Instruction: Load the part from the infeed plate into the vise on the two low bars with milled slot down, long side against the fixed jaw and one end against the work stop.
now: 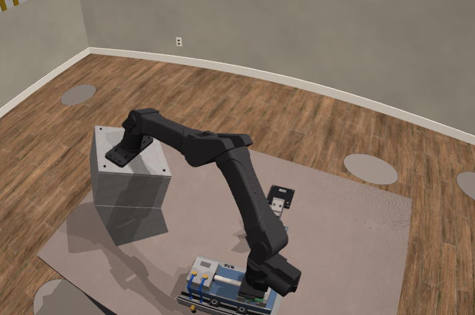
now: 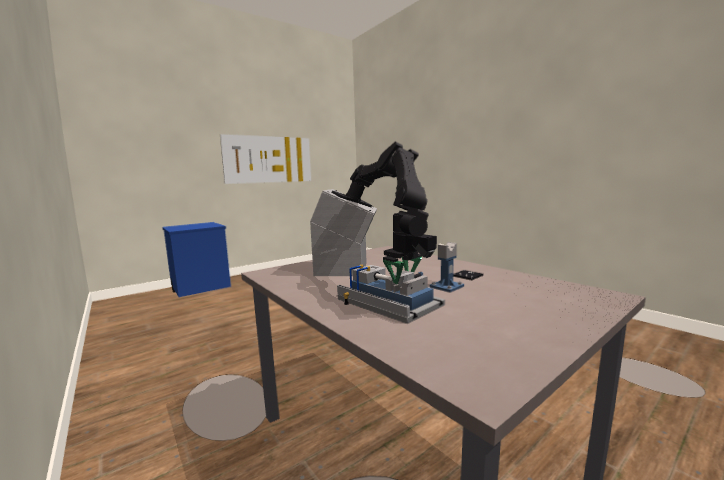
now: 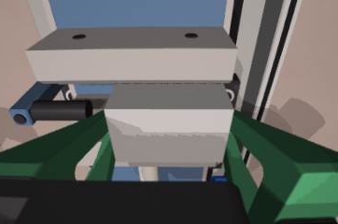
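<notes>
Right now the part is right at my hand. Also, from my hand: work stop rod: 6 cm to the left, 1 cm below; then air cylinder: 16 cm behind, 2 cm below, 1 cm to the left; then piston rod: 9 cm behind, 2 cm below, 1 cm to the left.
</notes>
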